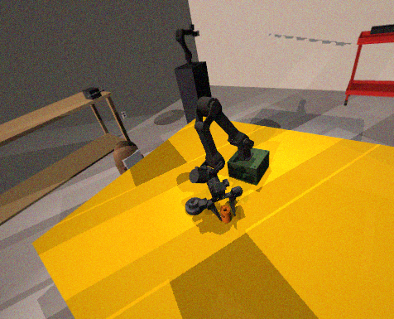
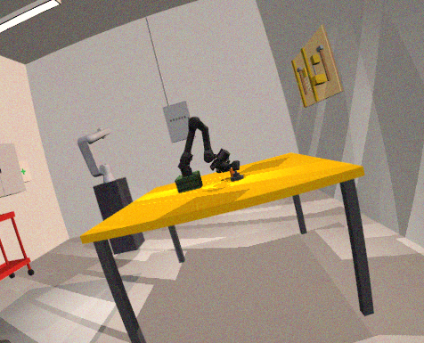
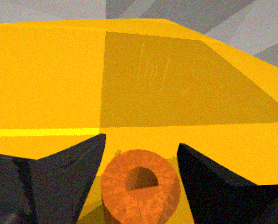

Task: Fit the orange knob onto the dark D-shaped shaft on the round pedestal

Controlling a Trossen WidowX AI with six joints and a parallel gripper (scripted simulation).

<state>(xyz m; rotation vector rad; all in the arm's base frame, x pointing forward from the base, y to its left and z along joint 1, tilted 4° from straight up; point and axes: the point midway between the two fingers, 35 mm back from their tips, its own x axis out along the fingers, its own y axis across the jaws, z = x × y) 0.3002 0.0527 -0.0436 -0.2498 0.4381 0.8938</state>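
The orange knob lies 3 cm to the right of my gripper tip, 2 cm below it and 2 cm behind it. Round my gripper tip: pedestal: 18 cm to the right, 2 cm below.
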